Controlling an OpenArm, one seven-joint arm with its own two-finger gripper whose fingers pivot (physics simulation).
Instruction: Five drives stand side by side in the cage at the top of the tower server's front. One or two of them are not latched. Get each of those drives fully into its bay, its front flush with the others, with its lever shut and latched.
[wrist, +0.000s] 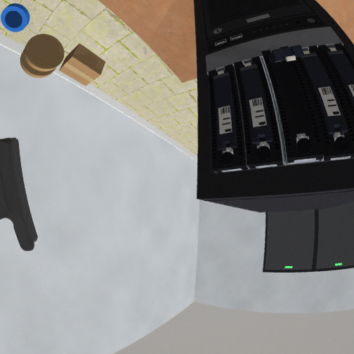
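Visible to me: a black tower server (315, 185) and a drive (301, 137).
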